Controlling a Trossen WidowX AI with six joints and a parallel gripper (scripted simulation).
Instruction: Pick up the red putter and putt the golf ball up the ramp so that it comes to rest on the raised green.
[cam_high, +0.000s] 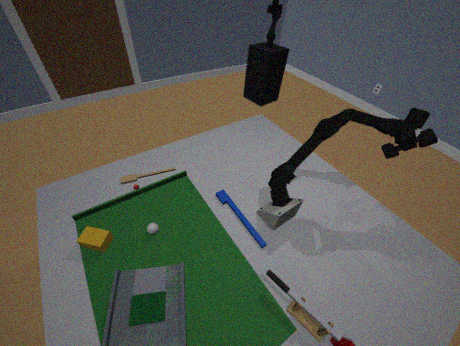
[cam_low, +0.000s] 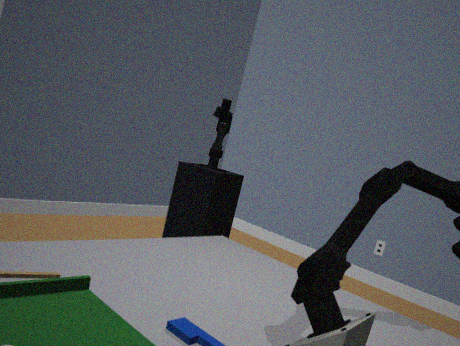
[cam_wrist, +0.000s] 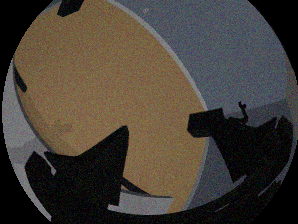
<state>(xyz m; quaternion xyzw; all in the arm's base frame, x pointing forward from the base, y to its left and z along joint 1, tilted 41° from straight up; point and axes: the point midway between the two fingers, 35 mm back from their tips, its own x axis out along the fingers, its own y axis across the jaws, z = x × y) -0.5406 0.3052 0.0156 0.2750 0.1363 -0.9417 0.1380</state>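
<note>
Right now the wooden rack is 810 mm ahead of my gripper tip, 170 mm below it and 80 mm to the left of it. From my gripper tip the other things lie so: small red ball (990 mm ahead, 700 mm to the right, 200 mm below); white golf ball (1030 mm ahead, 460 mm to the right, 180 mm below); green mat (1060 mm ahead, 310 mm to the right, 210 mm below).
</note>
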